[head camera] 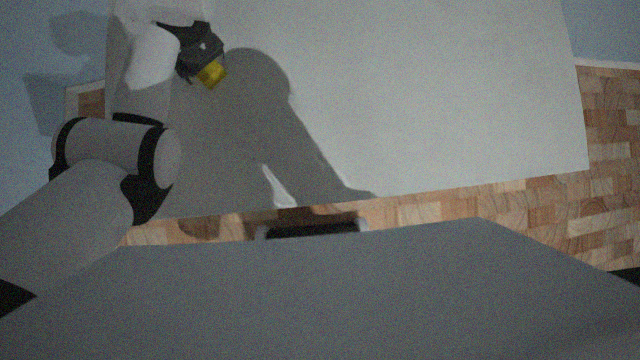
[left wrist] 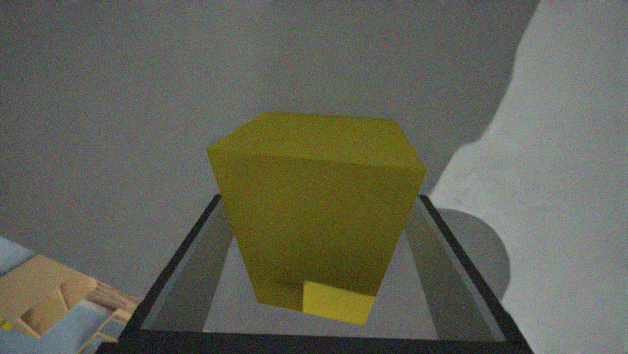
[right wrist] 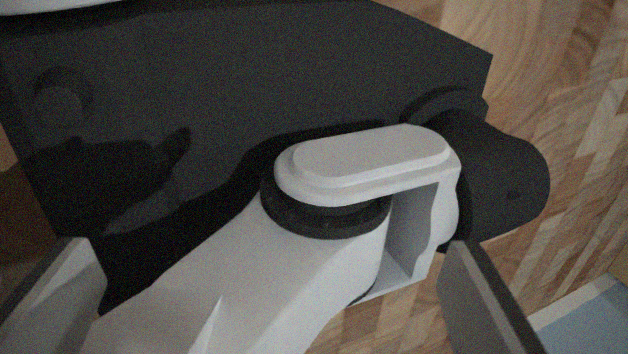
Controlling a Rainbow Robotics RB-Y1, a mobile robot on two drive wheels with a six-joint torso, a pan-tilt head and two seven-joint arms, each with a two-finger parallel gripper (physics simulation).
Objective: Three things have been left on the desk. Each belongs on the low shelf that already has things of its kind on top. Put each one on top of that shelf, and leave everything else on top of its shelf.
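Frame: origin at the robot's base, x down, y ahead, z right, level; centimetres.
Seen in the pictures: left gripper, fingertip midpoint: [head camera: 205, 68] [left wrist: 318, 204]; right gripper, fingertip midpoint: [right wrist: 268, 263]; robot's base, link origin: [head camera: 312, 235].
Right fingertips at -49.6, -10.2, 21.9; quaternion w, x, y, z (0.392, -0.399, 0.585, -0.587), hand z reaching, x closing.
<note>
Offsets run from my right fingertips to a thing's top centre, as dx, dy, dz. "*": to the spot under its first point. Level surfaces: height alone.
A yellow block {-27.0, +73.8, -46.2} [head camera: 212, 74] [left wrist: 320, 210] is on the pale desk {dx -22.5} [head camera: 425, 100] [left wrist: 100, 100], in the shade of my left arm. My left gripper [head camera: 206, 66] [left wrist: 318, 204] is open, with its fingers around the block's near part, one on each side; whether they touch it is unclear. In the left wrist view, a low light-wood shelf [left wrist: 42, 274] stands on the floor at the lower left, with small yellow things [left wrist: 6, 325] at its edge. My right gripper [right wrist: 268, 263] is open and empty, pointing down beside my base. The other two desk things do not show.
My left arm [head camera: 100, 140] crosses the left of the head view and casts a large shadow on the desk. A thin light-wood frame [left wrist: 120, 314] stands near the low shelf. In the right wrist view, my white and black body parts {* +20.3, -16.8, -12.1} [right wrist: 370, 155] lie below the fingers, above wood floor {dx +49.5} [right wrist: 565, 125].
</note>
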